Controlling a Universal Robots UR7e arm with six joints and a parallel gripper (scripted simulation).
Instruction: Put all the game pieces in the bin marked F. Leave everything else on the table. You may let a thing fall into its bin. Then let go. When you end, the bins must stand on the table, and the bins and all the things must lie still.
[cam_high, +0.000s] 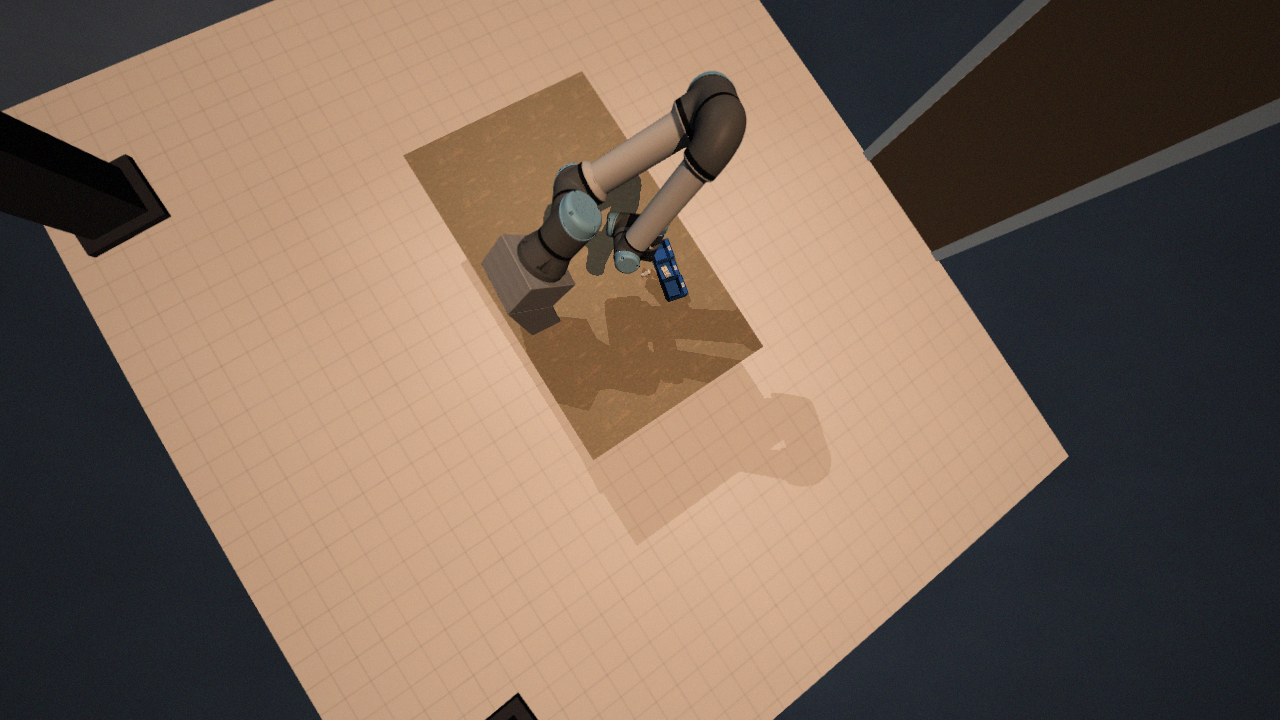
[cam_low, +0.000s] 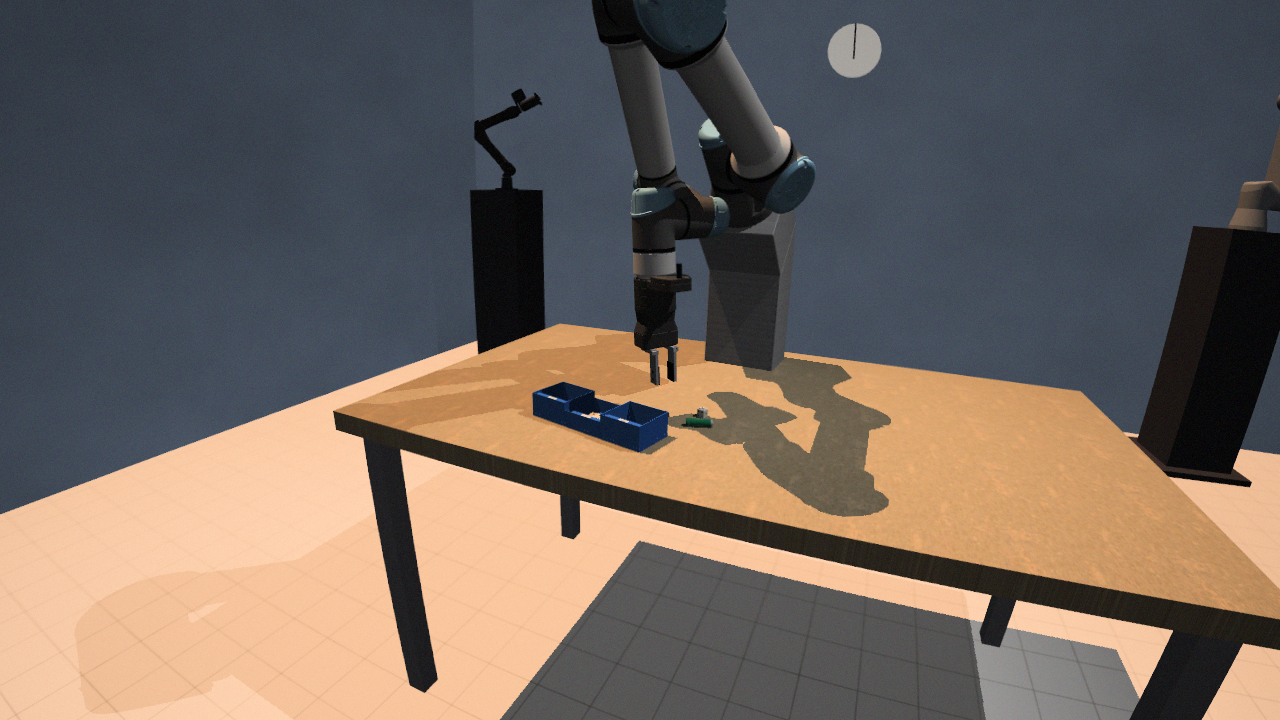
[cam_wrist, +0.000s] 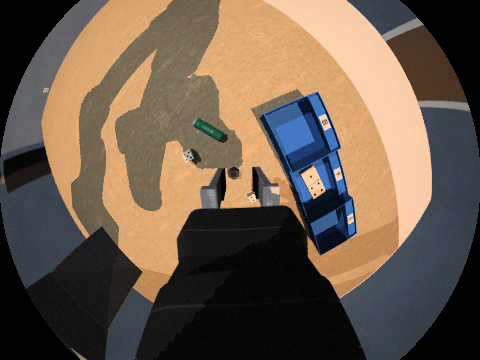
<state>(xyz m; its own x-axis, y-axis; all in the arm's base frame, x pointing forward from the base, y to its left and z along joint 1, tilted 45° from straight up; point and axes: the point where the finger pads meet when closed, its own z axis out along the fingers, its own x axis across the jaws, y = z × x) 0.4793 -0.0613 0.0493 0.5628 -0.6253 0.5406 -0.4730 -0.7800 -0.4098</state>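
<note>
Right now my hand is 80 mm above the pale cube, 70 mm to the right of it and 50 mm past it. Round my hand: green cylinder: 90 mm below, 70 mm to the left; then black piece: 90 mm below, 20 mm behind; then pale flat block: 90 mm below, 50 mm to the right, 10 mm behind.
</note>
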